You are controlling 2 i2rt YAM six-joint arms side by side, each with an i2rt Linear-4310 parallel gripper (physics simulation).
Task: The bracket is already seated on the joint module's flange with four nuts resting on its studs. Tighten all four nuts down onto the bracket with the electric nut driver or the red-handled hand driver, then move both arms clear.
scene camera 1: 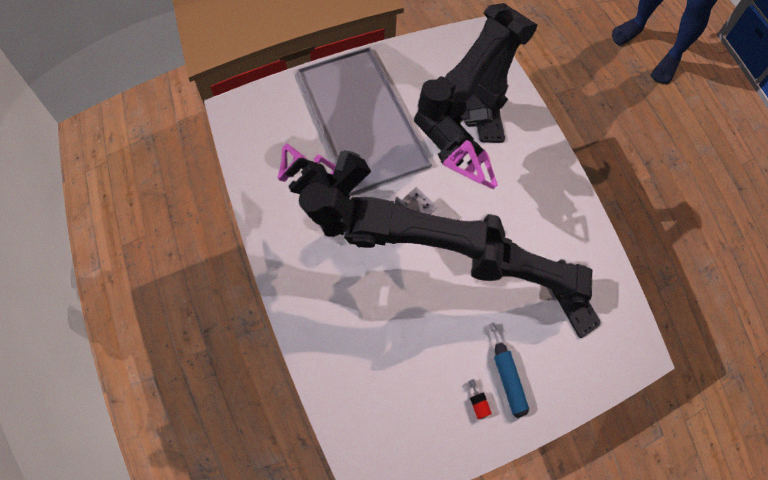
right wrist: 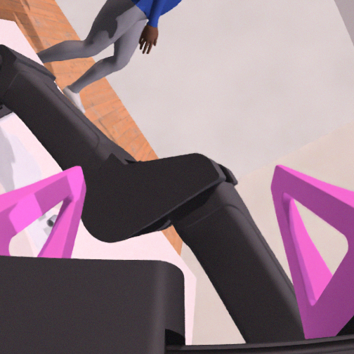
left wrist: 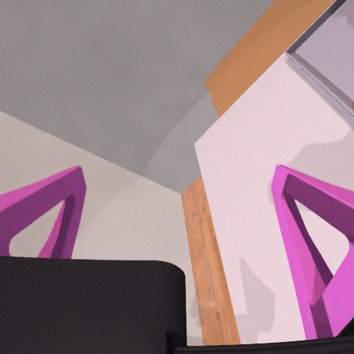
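Pixels of known places: left gripper, fingertip midpoint: [scene camera 1: 300, 151]; right gripper, fingertip midpoint: [scene camera 1: 489, 184]; left arm's base at its link origin: [scene camera 1: 571, 299].
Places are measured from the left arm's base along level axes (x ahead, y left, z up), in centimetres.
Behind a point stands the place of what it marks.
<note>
The grey joint module with its bracket [scene camera 1: 417, 200] {x 22.8, y -38.3, z 6.6 cm} sits mid-table, partly hidden behind the left arm; its nuts are too small to tell. The blue electric nut driver [scene camera 1: 510, 382] {x 25.4, y 9.1, z 4.0 cm} and the red-handled hand driver [scene camera 1: 480, 405] {x 33.9, y 10.1, z 3.4 cm} lie side by side near the bottom of the table in scene camera 1. My left gripper [scene camera 1: 303, 153] {x 43.6, y -52.7, z 25.7 cm} [left wrist: 178, 176] is open and empty, raised left of the module beside the tray. My right gripper [scene camera 1: 480, 165] is open and empty, up and to the right of the module. Neither gripper is at a driver.
A shallow grey tray [scene camera 1: 400, 107] {x 11.3, y -65.6, z 1.2 cm} [left wrist: 320, 85] lies above the module. The left arm [scene camera 1: 436, 229] {x 30.3, y -22.6, z 32.5 cm} [right wrist: 150, 195] stretches across the middle of the white table [scene camera 1: 396, 413] {x 50.7, y 1.9, z 0.0 cm} [left wrist: 250, 125]. A wooden cabinet [scene camera 1: 271, 33] adjoins the top edge. A person [right wrist: 117, 37] stands beyond the table.
</note>
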